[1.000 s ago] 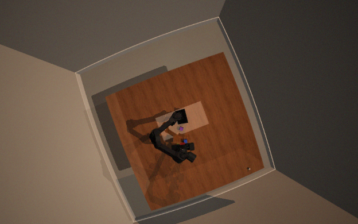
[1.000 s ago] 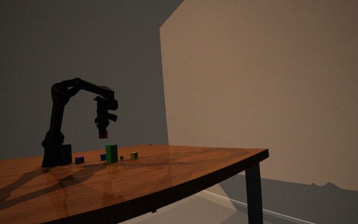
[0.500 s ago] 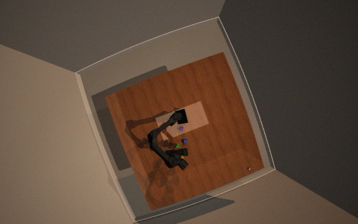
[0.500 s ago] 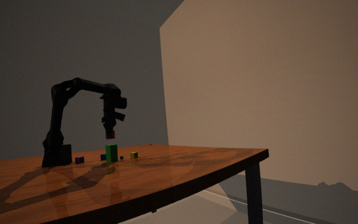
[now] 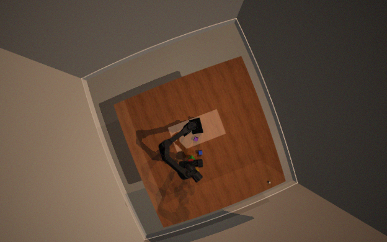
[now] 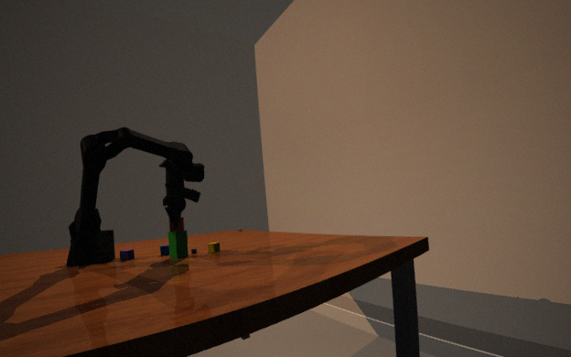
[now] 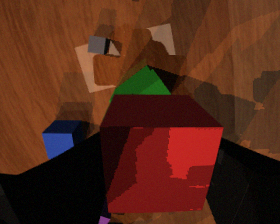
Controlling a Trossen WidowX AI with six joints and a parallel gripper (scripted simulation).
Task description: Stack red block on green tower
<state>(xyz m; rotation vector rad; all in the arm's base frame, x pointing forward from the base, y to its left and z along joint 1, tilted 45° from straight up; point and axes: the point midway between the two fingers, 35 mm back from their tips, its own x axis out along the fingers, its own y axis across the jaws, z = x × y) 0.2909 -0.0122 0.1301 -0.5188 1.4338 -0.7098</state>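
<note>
My gripper tip is now 1 cm below the red block. From my gripper tip the other things lie so: tiny dark cube 8 cm below, 5 cm ahead, 4 cm to the left; then blue block 9 cm to the left, 8 cm below, 4 cm behind; then green block 3 cm below.
</note>
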